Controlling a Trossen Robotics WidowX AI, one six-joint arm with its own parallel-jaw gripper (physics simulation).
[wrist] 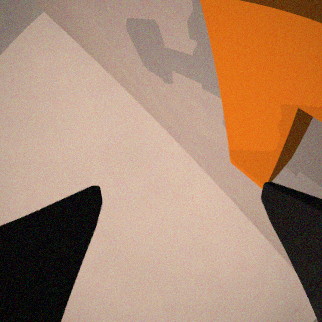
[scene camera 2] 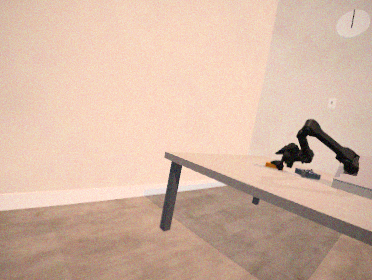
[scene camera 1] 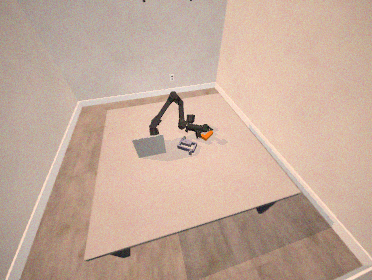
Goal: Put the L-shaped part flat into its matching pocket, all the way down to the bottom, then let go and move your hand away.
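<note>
The orange L-shaped part lies on the table by the fingers. In the wrist view it is at the upper right, cut off by the frame's edge. My gripper is open and empty. In the wrist view its right fingertip overlaps the part's lower corner, and the left fingertip is over bare table. Whether the right finger touches the part I cannot tell. A blue-grey fixture sits on the table, apart from the part; its pocket is too small to make out.
A grey panel is near the arm's base, to the left of the fixture in the first scene view. The table has walls behind it and at its right. Shadows of the arm fall around the part.
</note>
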